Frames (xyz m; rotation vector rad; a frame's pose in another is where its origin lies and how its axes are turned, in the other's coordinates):
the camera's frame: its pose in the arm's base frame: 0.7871 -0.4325 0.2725 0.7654 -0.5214 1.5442
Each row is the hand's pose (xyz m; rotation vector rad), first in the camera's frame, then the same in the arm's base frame.
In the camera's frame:
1: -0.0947 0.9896 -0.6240 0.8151 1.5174 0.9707
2: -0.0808 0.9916 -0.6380 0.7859 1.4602 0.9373
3: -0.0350 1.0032 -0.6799 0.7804 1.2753 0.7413
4: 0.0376 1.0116 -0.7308 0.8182 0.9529 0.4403
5: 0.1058 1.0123 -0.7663 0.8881 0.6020 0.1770
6: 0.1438 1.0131 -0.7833 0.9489 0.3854 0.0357
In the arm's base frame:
1: -0.2916 -0.1723 -0.1100 -0.3751 1.0909 2.7124
2: -0.2960 -0.1530 -0.1091 -0.3176 1.0193 2.6962
3: -0.3146 -0.0930 -0.1028 -0.0449 0.8974 2.5673
4: -0.3318 -0.0078 -0.0832 0.4049 0.7424 2.3300
5: -0.3388 0.0643 -0.0574 0.8502 0.6064 2.0714
6: -0.3426 0.1024 -0.0411 1.1140 0.5416 1.9059

